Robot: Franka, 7 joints.
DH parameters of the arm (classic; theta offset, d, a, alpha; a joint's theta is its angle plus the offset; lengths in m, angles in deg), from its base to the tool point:
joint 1: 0 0.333 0 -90
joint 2: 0 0 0 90
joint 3: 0 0.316 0.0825 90
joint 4: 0 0 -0.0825 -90
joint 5: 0 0.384 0 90
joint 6: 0 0 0.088 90
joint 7: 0 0.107 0 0
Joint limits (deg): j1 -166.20..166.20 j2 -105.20..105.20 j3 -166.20..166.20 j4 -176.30..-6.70 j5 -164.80..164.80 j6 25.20..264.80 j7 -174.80..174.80
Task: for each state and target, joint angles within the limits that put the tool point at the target. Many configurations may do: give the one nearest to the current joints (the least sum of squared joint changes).
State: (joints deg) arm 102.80 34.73 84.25 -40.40 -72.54 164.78 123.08
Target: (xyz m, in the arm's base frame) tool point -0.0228 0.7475 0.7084
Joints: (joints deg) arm 72.73 63.58 76.26 -29.20 -73.36 177.03 123.08
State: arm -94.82 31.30 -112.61 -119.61 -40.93 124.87 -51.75
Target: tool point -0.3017 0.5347 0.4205
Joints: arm -104.78 -13.47 -131.99 -111.23 -42.30 130.39 -51.75
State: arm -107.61 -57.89 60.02 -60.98 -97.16 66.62 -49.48
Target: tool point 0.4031 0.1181 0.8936
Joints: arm -110.97 -56.38 62.67 -72.52 -92.11 61.01 -49.48
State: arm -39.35 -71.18 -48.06 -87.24 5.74 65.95 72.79
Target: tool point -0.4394 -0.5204 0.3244
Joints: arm -1.94 -97.22 -84.79 -73.52 -2.17 86.31 72.79
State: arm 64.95 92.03 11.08 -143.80 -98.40 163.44 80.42
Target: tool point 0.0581 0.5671 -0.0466
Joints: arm 61.02 65.82 17.09 -98.06 -93.44 161.42 80.42
